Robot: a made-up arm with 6 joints. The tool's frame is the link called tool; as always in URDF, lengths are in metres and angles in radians. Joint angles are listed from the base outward.
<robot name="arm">
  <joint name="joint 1" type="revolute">
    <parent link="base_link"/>
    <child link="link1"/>
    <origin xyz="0.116 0.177 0.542" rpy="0 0 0"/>
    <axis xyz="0 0 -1"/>
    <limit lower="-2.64" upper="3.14"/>
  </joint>
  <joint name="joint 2" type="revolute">
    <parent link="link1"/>
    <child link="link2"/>
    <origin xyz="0.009 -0.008 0.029" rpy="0 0 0"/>
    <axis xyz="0 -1 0"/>
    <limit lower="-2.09" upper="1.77"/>
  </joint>
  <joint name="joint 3" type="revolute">
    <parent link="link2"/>
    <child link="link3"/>
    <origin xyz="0 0.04 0.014" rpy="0 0 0"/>
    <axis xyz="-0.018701 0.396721 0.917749"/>
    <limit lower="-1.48" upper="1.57"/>
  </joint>
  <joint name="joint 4" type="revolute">
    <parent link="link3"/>
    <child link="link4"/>
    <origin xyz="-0.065 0.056 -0.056" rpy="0 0 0"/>
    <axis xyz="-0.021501 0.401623 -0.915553"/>
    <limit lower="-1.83" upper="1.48"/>
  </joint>
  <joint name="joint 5" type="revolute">
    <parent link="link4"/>
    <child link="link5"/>
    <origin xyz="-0.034 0.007 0.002" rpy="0 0 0"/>
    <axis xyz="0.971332 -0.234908 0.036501"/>
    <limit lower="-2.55" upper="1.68"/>
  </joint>
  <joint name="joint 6" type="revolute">
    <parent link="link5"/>
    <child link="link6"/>
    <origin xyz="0.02 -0.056 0.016" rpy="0 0 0"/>
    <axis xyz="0 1 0"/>
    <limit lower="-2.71" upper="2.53"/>
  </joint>
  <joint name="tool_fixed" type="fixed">
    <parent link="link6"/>
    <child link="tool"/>
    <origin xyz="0.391 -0.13 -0.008" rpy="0 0 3.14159"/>
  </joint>
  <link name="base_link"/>
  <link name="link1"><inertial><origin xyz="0.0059 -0.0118 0.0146"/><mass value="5.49"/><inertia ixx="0.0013" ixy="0" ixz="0" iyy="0.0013" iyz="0" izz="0.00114"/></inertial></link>
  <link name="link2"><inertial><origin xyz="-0.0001 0.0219 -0.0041"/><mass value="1.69"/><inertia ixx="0.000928" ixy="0" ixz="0" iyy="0.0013" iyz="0.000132" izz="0.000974"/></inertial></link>
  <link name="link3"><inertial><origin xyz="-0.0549 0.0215 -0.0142"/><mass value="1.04"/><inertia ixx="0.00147" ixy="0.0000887" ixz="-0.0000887" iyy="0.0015" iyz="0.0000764" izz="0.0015"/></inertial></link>
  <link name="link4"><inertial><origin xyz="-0.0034 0.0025 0.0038"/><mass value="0.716"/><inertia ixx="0.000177" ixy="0" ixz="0" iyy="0.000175" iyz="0.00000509" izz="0.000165"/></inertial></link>
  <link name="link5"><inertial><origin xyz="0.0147 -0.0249 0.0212"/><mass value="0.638"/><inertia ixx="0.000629" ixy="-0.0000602" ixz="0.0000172" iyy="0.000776" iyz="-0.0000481" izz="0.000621"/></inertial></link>
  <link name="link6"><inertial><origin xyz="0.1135 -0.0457 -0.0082"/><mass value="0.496"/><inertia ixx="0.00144" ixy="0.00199" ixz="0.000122" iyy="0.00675" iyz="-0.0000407" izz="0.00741"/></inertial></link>
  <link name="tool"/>
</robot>
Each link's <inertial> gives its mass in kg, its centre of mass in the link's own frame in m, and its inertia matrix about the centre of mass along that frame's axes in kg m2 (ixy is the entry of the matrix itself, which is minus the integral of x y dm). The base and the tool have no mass. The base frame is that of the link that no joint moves.
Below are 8 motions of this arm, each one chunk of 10 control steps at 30 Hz.
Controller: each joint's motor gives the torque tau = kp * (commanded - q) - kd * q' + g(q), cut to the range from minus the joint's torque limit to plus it. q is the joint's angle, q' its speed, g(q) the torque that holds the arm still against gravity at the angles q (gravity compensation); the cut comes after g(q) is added. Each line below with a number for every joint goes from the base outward.
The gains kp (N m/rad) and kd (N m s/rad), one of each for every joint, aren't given. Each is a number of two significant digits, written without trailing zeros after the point. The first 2 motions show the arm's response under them.
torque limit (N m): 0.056 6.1 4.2 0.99 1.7 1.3
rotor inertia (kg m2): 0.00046 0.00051 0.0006 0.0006 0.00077 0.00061
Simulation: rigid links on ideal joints. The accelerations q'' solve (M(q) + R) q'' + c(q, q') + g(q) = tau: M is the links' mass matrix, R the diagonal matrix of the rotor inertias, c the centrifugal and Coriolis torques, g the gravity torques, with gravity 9.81 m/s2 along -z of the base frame. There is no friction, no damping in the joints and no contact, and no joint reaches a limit. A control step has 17 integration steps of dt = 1/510 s. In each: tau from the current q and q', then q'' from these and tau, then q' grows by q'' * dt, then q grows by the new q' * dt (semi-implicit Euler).
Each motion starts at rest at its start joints. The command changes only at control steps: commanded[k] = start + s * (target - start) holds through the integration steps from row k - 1 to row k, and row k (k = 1, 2, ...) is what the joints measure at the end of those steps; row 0 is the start. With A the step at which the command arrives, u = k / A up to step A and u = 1 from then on. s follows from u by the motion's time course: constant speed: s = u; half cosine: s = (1 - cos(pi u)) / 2; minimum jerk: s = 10 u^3 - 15 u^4 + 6 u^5; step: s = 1 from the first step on.
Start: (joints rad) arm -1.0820 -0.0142 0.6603 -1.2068 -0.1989 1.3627
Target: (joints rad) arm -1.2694 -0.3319 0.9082 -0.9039 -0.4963 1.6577
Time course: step
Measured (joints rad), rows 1 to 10:
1: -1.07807 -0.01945 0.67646 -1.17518 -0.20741 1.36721
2: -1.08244 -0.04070 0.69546 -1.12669 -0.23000 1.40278
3: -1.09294 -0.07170 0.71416 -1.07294 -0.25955 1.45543
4: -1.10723 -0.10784 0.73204 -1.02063 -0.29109 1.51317
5: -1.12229 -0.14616 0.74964 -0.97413 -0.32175 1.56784
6: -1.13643 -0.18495 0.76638 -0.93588 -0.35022 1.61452
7: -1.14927 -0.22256 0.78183 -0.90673 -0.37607 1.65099
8: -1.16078 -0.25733 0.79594 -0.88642 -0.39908 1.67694
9: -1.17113 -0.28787 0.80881 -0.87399 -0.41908 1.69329
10: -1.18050 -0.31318 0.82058 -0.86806 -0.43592 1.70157
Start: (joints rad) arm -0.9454 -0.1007 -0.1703 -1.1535 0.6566 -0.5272
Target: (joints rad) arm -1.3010 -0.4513 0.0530 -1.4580 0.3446 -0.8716
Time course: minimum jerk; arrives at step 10
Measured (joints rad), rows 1 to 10:
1: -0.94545 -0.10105 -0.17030 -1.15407 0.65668 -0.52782
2: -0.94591 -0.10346 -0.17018 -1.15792 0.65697 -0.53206
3: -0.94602 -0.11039 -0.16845 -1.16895 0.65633 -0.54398
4: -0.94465 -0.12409 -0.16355 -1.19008 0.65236 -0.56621
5: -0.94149 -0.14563 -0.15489 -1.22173 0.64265 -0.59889
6: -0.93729 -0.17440 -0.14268 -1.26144 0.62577 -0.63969
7: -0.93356 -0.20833 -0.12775 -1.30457 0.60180 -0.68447
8: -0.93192 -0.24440 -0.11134 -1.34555 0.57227 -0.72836
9: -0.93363 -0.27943 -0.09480 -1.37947 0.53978 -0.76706
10: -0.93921 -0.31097 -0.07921 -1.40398 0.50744 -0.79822
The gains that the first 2 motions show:
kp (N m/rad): 2.3 1.7 2.6 4.1 0.69 2.6
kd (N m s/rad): 0.75 0.29 0.74 0.4 0.16 0.28
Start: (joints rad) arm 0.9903 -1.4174 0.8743 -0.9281 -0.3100 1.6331
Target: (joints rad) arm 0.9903 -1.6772 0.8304 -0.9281 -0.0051 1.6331
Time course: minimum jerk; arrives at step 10
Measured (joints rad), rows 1 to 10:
1: 0.99030 -1.41747 0.87425 -0.92812 -0.30998 1.63311
2: 0.99026 -1.41806 0.87389 -0.92824 -0.30977 1.63316
3: 0.99018 -1.42007 0.87279 -0.92851 -0.30895 1.63328
4: 0.99004 -1.42468 0.87058 -0.92891 -0.30678 1.63350
5: 0.98982 -1.43300 0.86713 -0.92934 -0.30235 1.63384
6: 0.98952 -1.44569 0.86260 -0.92965 -0.29477 1.63430
7: 0.98913 -1.46279 0.85743 -0.92971 -0.28337 1.63488
8: 0.98868 -1.48363 0.85223 -0.92943 -0.26788 1.63554
9: 0.98820 -1.50697 0.84762 -0.92881 -0.24857 1.63622
10: 0.98773 -1.53137 0.84403 -0.92796 -0.22613 1.63683

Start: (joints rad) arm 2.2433 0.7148 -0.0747 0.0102 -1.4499 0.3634
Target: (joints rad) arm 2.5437 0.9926 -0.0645 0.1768 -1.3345 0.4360
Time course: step
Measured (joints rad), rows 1 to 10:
1: 2.23347 0.73735 -0.06822 0.04395 -1.45453 0.35457
2: 2.21715 0.77356 -0.06305 0.07544 -1.45115 0.36272
3: 2.20062 0.81183 -0.06012 0.10186 -1.44145 0.37865
4: 2.18781 0.84648 -0.05874 0.12352 -1.42774 0.39611
5: 2.18055 0.87518 -0.05838 0.14084 -1.41190 0.41183
6: 2.17920 0.89772 -0.05862 0.15426 -1.39551 0.42449
7: 2.18331 0.91497 -0.05912 0.16424 -1.37982 0.43382
8: 2.19216 0.92808 -0.05965 0.17125 -1.36574 0.44010
9: 2.20505 0.93813 -0.06007 0.17583 -1.35377 0.44381
10: 2.22142 0.94593 -0.06031 0.17850 -1.34408 0.44549

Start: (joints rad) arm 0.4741 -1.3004 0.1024 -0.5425 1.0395 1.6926
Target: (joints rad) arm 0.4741 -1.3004 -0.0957 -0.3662 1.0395 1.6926
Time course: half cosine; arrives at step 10
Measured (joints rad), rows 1 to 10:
1: 0.47404 -1.30047 0.10215 -0.54145 1.03963 1.69278
2: 0.47380 -1.30085 0.10099 -0.53740 1.04006 1.69339
3: 0.47328 -1.30184 0.09825 -0.52904 1.04075 1.69446
4: 0.47253 -1.30359 0.09339 -0.51599 1.04157 1.69589
5: 0.47162 -1.30610 0.08618 -0.49870 1.04230 1.69748
6: 0.47069 -1.30917 0.07663 -0.47827 1.04277 1.69899
7: 0.46990 -1.31247 0.06505 -0.45632 1.04285 1.70018
8: 0.46938 -1.31559 0.05199 -0.43472 1.04252 1.70085
9: 0.46924 -1.31808 0.03816 -0.41541 1.04179 1.70085
10: 0.46952 -1.31951 0.02444 -0.40014 1.04078 1.70010

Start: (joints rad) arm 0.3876 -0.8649 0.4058 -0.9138 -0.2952 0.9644
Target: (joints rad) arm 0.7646 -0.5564 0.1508 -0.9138 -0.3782 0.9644
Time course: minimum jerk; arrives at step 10
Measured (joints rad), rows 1 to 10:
1: 0.38776 -0.86480 0.40578 -0.91380 -0.29513 0.96447
2: 0.38891 -0.86404 0.40555 -0.91377 -0.29458 0.96490
3: 0.39193 -0.86165 0.40431 -0.91371 -0.29300 0.96591
4: 0.39670 -0.85659 0.40056 -0.91373 -0.29013 0.96725
5: 0.40267 -0.84740 0.39343 -0.91382 -0.28620 0.96880
6: 0.40937 -0.83290 0.38264 -0.91391 -0.28183 0.97045
7: 0.41654 -0.81260 0.36849 -0.91394 -0.27794 0.97201
8: 0.42417 -0.78696 0.35185 -0.91387 -0.27558 0.97325
9: 0.43250 -0.75736 0.33393 -0.91373 -0.27571 0.97390
10: 0.44196 -0.72571 0.31592 -0.91366 -0.27888 0.97373

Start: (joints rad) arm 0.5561 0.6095 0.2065 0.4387 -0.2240 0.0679
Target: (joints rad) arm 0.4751 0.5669 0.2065 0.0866 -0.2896 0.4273
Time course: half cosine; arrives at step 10
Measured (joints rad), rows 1 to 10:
1: 0.55625 0.60946 0.20625 0.43702 -0.22472 0.06955
2: 0.55674 0.60932 0.20533 0.43013 -0.22727 0.07631
3: 0.55747 0.60901 0.20362 0.41505 -0.23193 0.09104
4: 0.55916 0.60826 0.20183 0.39019 -0.23794 0.11496
5: 0.56183 0.60691 0.20025 0.35598 -0.24461 0.14761
6: 0.56465 0.60501 0.19890 0.31479 -0.25131 0.18704
7: 0.56643 0.60271 0.19778 0.27010 -0.25729 0.23023
8: 0.56589 0.60014 0.19685 0.22604 -0.26189 0.27354
9: 0.56185 0.59746 0.19611 0.18676 -0.26461 0.31315
10: 0.55446 0.59457 0.19612 0.15566 -0.26487 0.34542

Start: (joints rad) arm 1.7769 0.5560 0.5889 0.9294 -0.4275 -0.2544
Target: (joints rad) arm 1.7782 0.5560 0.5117 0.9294 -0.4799 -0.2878
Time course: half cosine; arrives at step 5
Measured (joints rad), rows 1 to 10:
1: 1.77665 0.55583 0.58838 0.92946 -0.42770 -0.25480
2: 1.77589 0.55519 0.58637 0.92961 -0.42865 -0.25645
3: 1.77482 0.55402 0.58236 0.92976 -0.43097 -0.25992
4: 1.77388 0.55262 0.57664 0.92979 -0.43491 -0.26499
5: 1.77350 0.55155 0.57026 0.92959 -0.44010 -0.27062
6: 1.77369 0.55116 0.56407 0.92924 -0.44581 -0.27576
7: 1.77413 0.55141 0.55832 0.92886 -0.45138 -0.27996
8: 1.77466 0.55214 0.55307 0.92855 -0.45643 -0.28318
9: 1.77521 0.55312 0.54832 0.92836 -0.46079 -0.28551
10: 1.77575 0.55421 0.54403 0.92829 -0.46442 -0.28710

